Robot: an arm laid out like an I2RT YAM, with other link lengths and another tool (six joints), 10 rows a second.
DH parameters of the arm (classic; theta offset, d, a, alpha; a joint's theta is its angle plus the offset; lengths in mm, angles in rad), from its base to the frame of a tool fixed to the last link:
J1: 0 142.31 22.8 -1.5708
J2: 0 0 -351.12 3.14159
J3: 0.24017 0 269.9 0
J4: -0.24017 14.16 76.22 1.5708
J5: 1.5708 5.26 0 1.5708
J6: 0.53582 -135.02 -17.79 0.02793
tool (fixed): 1.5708 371.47 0 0
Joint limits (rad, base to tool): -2.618..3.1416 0..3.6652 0..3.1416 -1.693..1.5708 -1.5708..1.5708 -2.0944..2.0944
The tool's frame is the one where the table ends.
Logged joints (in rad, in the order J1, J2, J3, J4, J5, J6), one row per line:
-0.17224, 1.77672, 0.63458, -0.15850, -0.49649, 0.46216
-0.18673, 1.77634, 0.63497, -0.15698, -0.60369, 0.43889
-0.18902, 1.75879, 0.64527, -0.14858, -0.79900, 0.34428
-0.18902, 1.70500, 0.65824, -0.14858, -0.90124, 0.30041
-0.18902, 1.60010, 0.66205, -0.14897, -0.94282, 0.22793
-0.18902, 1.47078, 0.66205, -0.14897, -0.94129, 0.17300
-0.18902, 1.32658, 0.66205, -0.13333, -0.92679, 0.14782
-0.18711, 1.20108, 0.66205, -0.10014, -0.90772, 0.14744
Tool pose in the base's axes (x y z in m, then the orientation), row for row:
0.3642, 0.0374, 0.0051, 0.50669, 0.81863, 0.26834, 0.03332
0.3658, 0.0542, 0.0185, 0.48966, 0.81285, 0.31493, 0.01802
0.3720, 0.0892, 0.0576, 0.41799, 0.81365, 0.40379, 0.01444
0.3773, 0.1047, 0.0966, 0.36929, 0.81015, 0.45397, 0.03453
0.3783, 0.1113, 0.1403, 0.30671, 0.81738, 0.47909, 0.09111
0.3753, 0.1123, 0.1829, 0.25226, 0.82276, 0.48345, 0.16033
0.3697, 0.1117, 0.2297, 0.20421, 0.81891, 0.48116, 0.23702
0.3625, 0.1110, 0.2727, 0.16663, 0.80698, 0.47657, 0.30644
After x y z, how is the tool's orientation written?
As a quaternion, x y z w.
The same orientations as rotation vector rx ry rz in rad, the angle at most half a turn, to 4 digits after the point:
1.5589, 2.5186, 0.8256
1.5209, 2.5248, 0.9782
1.3012, 2.5329, 1.2570
1.1353, 2.4907, 1.3957
0.9114, 2.4288, 1.4236
0.7206, 2.3502, 1.3810
0.5598, 2.2447, 1.3189
0.4409, 2.1353, 1.2610

